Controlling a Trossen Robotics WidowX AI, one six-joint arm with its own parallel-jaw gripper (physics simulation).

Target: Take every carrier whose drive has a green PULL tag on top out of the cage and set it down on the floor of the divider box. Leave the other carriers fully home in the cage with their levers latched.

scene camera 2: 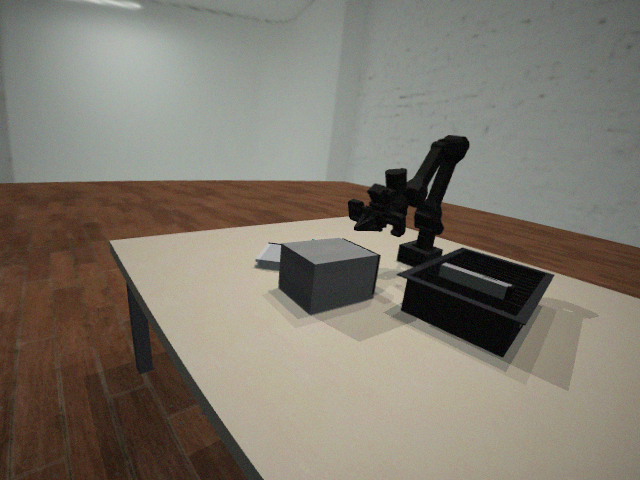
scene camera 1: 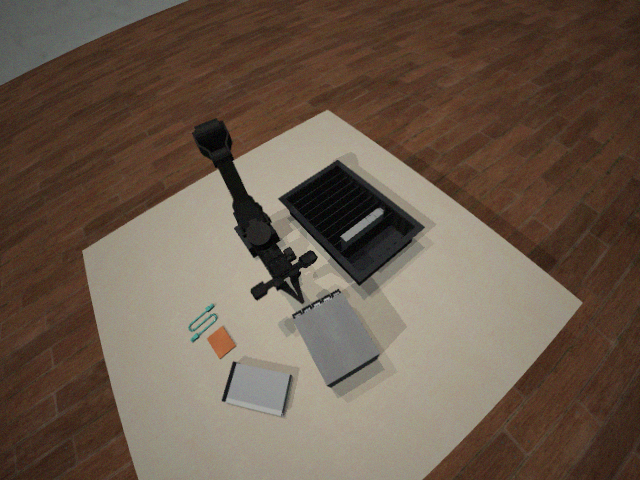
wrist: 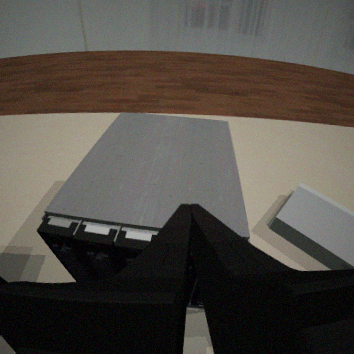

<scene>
my gripper: scene camera 2; scene camera 1 303,303; wrist
same spot on my gripper: (wrist: 247,294) = (scene camera 2: 367,213)
</scene>
